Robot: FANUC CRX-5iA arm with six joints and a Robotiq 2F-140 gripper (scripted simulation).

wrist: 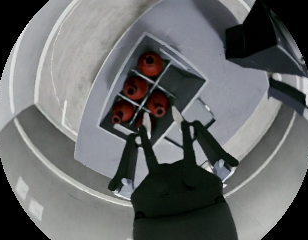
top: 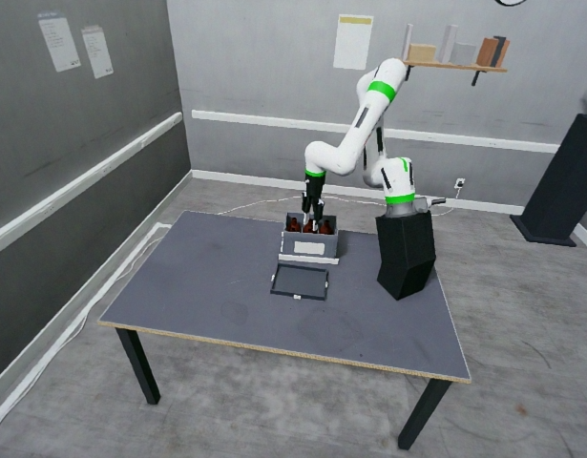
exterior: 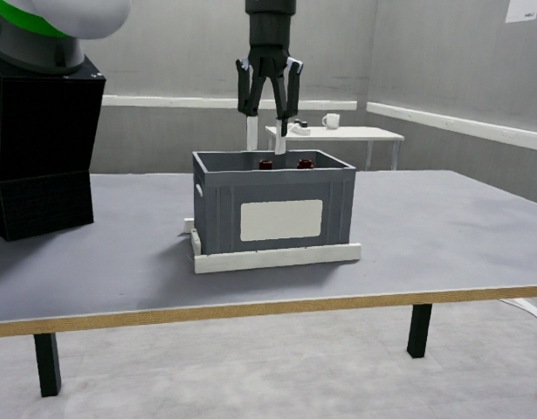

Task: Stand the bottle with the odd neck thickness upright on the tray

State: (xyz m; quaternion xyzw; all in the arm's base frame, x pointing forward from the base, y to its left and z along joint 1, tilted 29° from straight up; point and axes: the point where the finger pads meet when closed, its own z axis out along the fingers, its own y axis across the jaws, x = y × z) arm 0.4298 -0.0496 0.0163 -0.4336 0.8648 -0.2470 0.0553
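My hand is 4 cm to the left of the grey crate and 13 cm above it. The rest, counted from my hand: dark tray: 2 cm ahead, 22 cm to the left, 20 cm below.
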